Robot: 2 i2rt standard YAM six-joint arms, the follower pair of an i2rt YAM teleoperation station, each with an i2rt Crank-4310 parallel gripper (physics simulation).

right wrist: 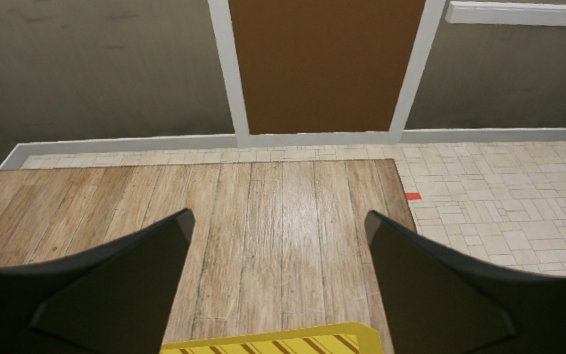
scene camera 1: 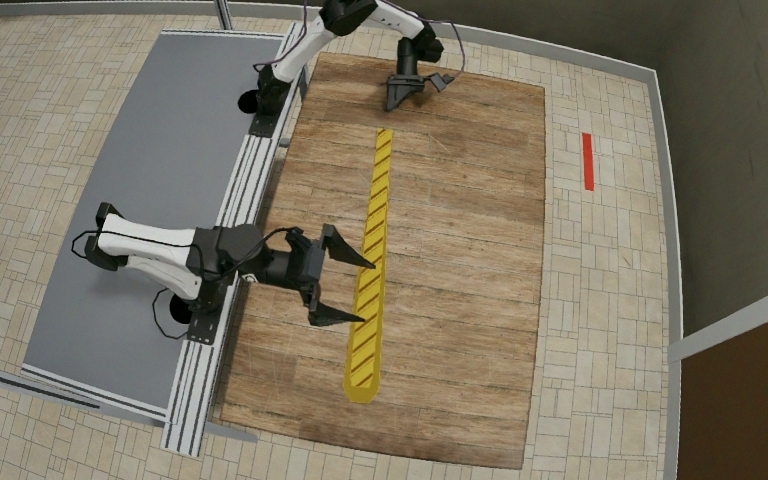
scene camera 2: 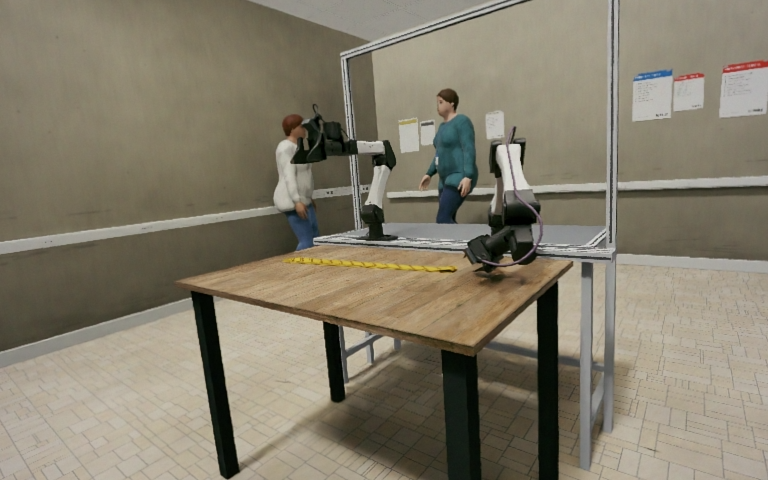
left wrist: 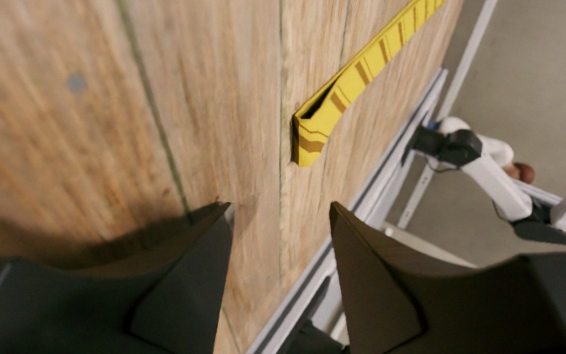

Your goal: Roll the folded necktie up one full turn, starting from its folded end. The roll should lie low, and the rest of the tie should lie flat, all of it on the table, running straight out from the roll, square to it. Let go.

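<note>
The yellow, brown-striped necktie (scene camera 1: 378,210) (scene camera 2: 368,264) (left wrist: 356,84) (right wrist: 295,343) lies lengthwise on the wooden table (scene camera 1: 464,316) (scene camera 2: 362,300), folded double and straight. Its narrow folded end is at the top in scene camera 1; the left wrist view shows a small gap between the layers there. Its wide end is at the bottom, one layer reaching past the other. My left gripper (scene camera 1: 389,107) (left wrist: 281,206) is open and low over the table, just beyond the folded end and apart from it. My right gripper (scene camera 1: 368,293) (scene camera 2: 295,160) (right wrist: 279,214) is open and empty, high above the tie's wider half.
The grey mounting bench (scene camera 1: 152,130) with its metal rails (scene camera 1: 246,186) runs along the table's left side in scene camera 1. Two people (scene camera 2: 450,147) (scene camera 2: 294,175) stand behind the station. A red strip (scene camera 1: 587,161) lies on the floor beyond the table.
</note>
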